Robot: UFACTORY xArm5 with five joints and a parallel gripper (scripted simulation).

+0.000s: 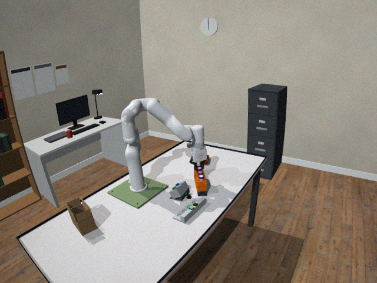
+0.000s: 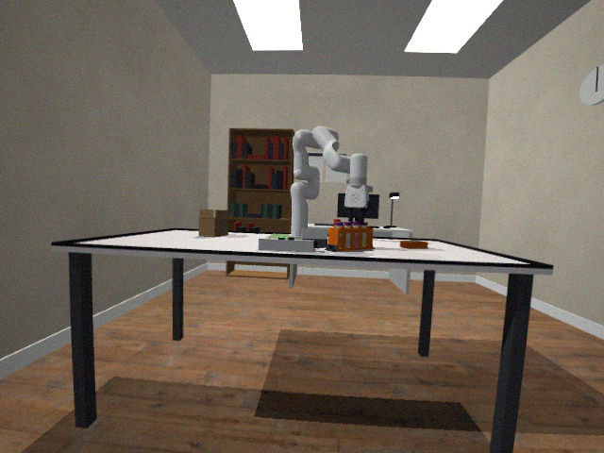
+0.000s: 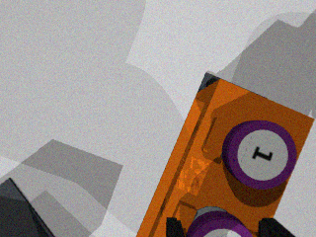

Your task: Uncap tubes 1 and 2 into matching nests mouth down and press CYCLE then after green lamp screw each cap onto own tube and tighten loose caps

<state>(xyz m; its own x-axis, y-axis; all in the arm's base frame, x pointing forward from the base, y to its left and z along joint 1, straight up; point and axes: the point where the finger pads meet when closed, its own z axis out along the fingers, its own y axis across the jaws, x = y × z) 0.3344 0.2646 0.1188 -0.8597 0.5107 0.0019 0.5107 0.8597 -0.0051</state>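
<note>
My gripper is now 2 cm above the purple cap marked 2. Round my hand: purple cap marked 1: 3 cm behind, 4 cm to the left, 2 cm below; then cap 4: 6 cm ahead, 8 cm to the right, 2 cm below; then blue cycle key: 7 cm behind, 17 cm to the right, 7 cm below.
</note>
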